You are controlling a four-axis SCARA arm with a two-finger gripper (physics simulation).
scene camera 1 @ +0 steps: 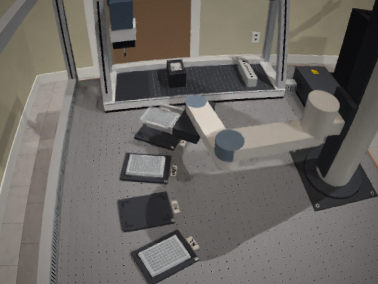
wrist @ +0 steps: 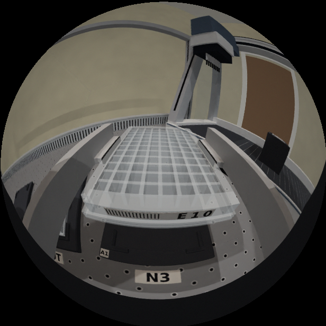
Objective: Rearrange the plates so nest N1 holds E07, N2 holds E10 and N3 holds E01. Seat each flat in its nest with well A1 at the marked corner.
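Seen in the pictures: gripper, fingertip midpoint: (scene camera 1: 153, 114); arm's base, origin of the base link: (scene camera 1: 332, 174).
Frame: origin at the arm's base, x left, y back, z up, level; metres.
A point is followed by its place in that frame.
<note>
My gripper (scene camera 1: 159, 117) {x -0.300, y -0.646, z 0.108 m} (wrist: 159, 131) is shut on plate E10 (scene camera 1: 165, 119) {x -0.270, y -0.605, z 0.103 m} (wrist: 160, 172), a clear gridded plate. It holds the plate above nest N3 (scene camera 1: 150, 137) {x -0.265, y -0.665, z 0.025 m} (wrist: 160, 245), a black base whose A1 tag shows at its near left corner in the wrist view. A white plate (scene camera 1: 164, 255) {x 0.226, y -0.664, z 0.038 m} lies in nest N1 (scene camera 1: 183, 242) {x 0.193, y -0.611, z 0.039 m}. Another white plate (scene camera 1: 146, 165) {x -0.121, y -0.688, z 0.035 m} lies in the nest marked OUT (scene camera 1: 167, 168) {x -0.107, y -0.617, z 0.024 m} (wrist: 70, 240). Nest N2 (scene camera 1: 146, 212) {x 0.063, y -0.703, z 0.025 m} is bare. The codes on the plates in N1 and OUT cannot be read.
A white-framed deck (scene camera 1: 195, 102) stands behind N3, with a black box (scene camera 1: 176, 75) {x -0.515, y -0.535, z 0.125 m} and a white strip block (scene camera 1: 247, 72) {x -0.534, y -0.215, z 0.107 m} on it. A blue and white tool head (scene camera 1: 122, 22) {x -0.465, y -0.735, z 0.419 m} (wrist: 212, 37) hangs above. A dark grey box (scene camera 1: 316, 82) {x -0.415, y 0.084, z 0.128 m} is near the arm's column.
</note>
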